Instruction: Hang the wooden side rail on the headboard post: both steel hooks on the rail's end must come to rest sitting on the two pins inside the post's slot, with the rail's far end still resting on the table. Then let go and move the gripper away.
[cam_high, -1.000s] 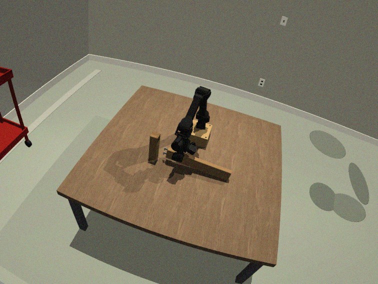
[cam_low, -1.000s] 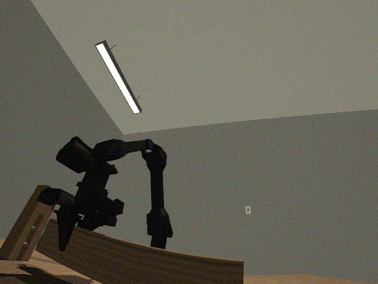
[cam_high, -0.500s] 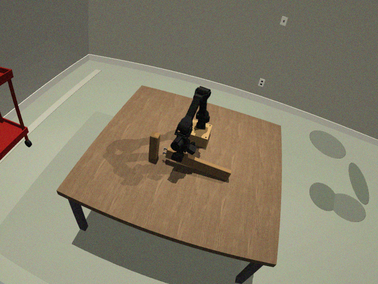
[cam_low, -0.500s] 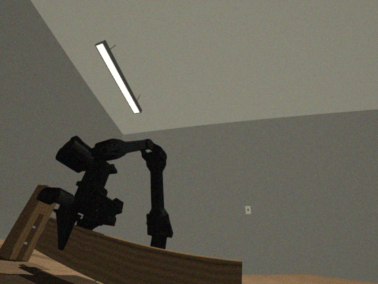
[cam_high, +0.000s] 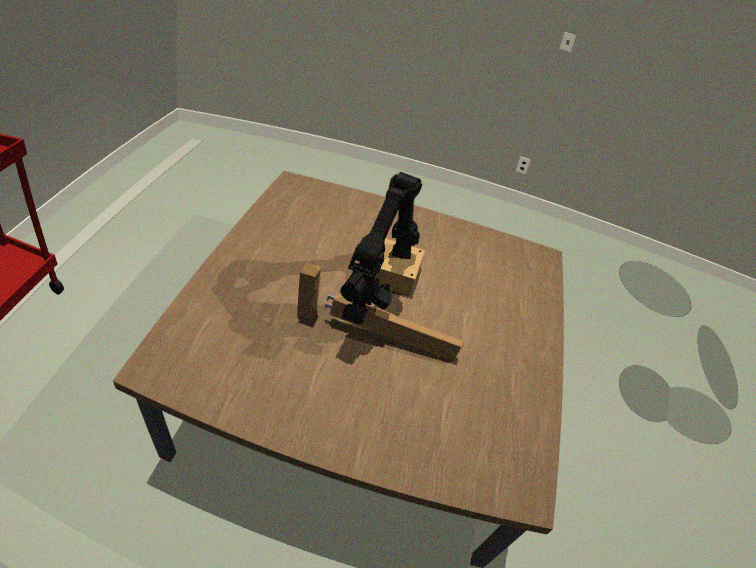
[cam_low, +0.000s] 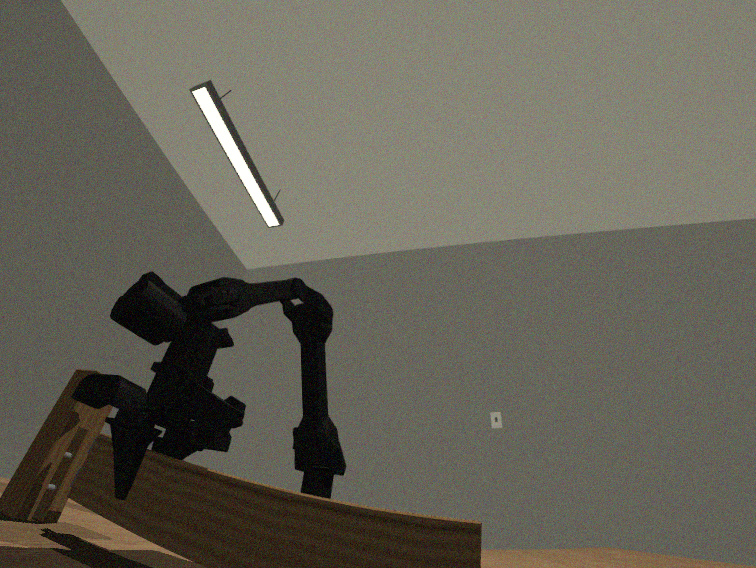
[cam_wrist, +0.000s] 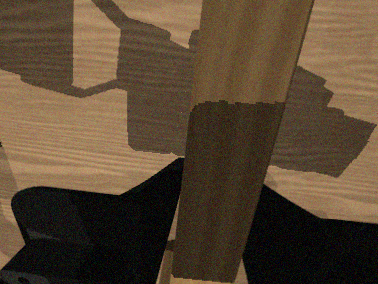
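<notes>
Now: the headboard post 16 cm to the right of my gripper tip, 4 cm above it and 3 cm behind it.
</notes>
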